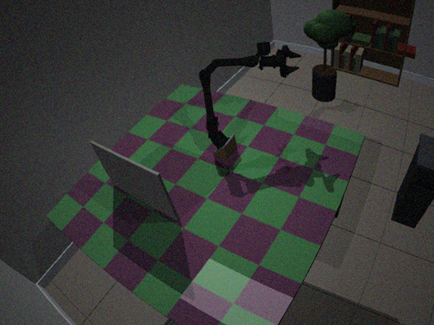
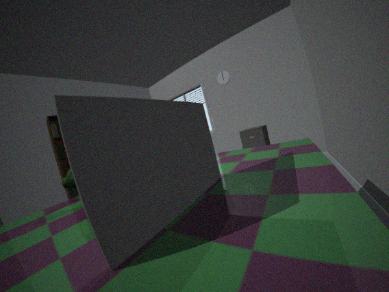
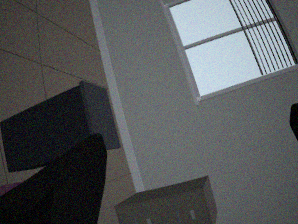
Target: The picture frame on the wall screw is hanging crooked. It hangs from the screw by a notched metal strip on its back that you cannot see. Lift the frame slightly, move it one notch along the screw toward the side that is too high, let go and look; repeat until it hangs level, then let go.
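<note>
The picture frame is 88 cm ahead of my gripper tip, 43 cm to the right of it and 19 cm below it. Also, from my gripper tip: grey wall panel (89 cm ahead, 44 cm to the right, 19 cm below).
</note>
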